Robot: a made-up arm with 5 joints.
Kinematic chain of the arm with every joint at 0, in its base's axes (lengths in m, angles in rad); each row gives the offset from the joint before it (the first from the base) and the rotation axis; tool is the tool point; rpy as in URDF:
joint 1: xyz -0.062 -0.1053 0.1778 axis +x
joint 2: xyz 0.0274 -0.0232 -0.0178 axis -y
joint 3: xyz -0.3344 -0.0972 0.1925 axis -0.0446 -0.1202 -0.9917
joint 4: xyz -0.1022 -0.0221 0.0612 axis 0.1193 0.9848 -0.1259
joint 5: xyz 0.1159 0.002 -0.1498 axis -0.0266 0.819 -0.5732
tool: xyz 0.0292 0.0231 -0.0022 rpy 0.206 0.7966 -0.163
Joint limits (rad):
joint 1: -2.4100..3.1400
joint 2: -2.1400..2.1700
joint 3: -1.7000..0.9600
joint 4: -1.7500..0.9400
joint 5: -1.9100..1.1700
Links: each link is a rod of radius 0.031 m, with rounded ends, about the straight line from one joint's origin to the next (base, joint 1, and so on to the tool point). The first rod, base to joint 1, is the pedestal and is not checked.
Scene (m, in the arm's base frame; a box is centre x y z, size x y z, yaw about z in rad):
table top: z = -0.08
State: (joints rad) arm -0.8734 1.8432 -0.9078 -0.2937 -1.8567
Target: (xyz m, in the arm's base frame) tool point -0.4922 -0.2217 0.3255
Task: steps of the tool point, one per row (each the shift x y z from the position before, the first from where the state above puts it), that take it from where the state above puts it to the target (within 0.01 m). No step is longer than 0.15 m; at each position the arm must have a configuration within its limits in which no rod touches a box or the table.
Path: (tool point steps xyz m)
1: -0.0692 -0.0104 0.0427
2: -0.0722 0.0022 0.0492
3: -0.0748 0.0202 0.0548
4: -0.0740 0.0440 0.0586
5: -0.0665 0.0721 0.0586
6: -0.0503 0.1015 0.0532

